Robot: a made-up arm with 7 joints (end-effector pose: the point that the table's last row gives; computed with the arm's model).
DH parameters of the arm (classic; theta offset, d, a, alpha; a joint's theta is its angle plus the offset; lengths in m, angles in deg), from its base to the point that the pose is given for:
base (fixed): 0 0 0 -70
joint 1: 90 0 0 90
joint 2: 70 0 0 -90
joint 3: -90 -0.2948 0.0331 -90
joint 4: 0 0 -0.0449 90
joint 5: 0 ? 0 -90
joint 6: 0 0 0 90
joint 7: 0 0 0 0
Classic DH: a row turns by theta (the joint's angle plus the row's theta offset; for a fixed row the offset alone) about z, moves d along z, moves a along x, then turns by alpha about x.
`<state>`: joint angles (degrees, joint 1 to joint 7).
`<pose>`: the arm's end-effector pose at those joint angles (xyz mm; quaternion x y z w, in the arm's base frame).
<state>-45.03 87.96 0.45 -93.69 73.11 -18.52 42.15</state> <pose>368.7 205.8 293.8 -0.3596 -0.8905 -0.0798 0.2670</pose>
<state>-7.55 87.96 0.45 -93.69 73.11 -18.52 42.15</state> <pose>417.8 297.1 43.0 -0.2668 -0.8022 0.0623 0.5304</pose>
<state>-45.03 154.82 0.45 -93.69 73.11 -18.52 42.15</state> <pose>128.0 55.7 495.1 0.1406 -0.8794 -0.3635 0.2733</pose>
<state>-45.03 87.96 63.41 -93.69 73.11 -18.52 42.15</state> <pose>-25.9 306.4 412.4 0.3351 0.8919 0.1347 0.2723</pose>
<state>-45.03 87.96 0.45 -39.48 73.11 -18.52 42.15</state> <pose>326.2 529.8 198.4 -0.1056 -0.9219 0.3085 0.2091</pose>
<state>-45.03 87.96 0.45 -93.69 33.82 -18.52 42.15</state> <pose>368.7 205.8 293.8 -0.0702 -0.9279 -0.2566 0.2613</pose>
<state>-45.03 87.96 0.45 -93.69 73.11 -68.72 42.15</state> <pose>368.7 205.8 293.8 0.4267 0.8677 0.2127 0.1407</pose>
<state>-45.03 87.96 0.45 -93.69 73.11 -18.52 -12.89</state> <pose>368.7 205.8 293.8 0.0926 -0.9559 -0.1941 0.1999</pose>
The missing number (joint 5, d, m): -0.3709
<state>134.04 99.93 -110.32 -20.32 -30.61 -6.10 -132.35</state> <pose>-133.3 526.6 390.5 0.8219 0.4558 -0.0382 0.3396</pose>
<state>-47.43 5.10 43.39 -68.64 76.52 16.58 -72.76</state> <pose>560.9 165.9 -107.6 -0.0682 -0.8175 0.1486 0.5522</pose>
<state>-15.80 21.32 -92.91 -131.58 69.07 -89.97 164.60</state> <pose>7.9 -286.3 -201.4 0.5830 -0.6596 -0.3166 0.3532</pose>
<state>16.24 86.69 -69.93 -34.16 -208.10 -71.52 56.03</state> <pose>-51.4 615.7 -230.2 0.2476 -0.8353 0.3858 0.3034</pose>
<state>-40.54 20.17 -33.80 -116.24 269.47 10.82 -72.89</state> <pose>355.1 -227.7 -0.1 -0.8890 0.2507 0.2739 0.2679</pose>
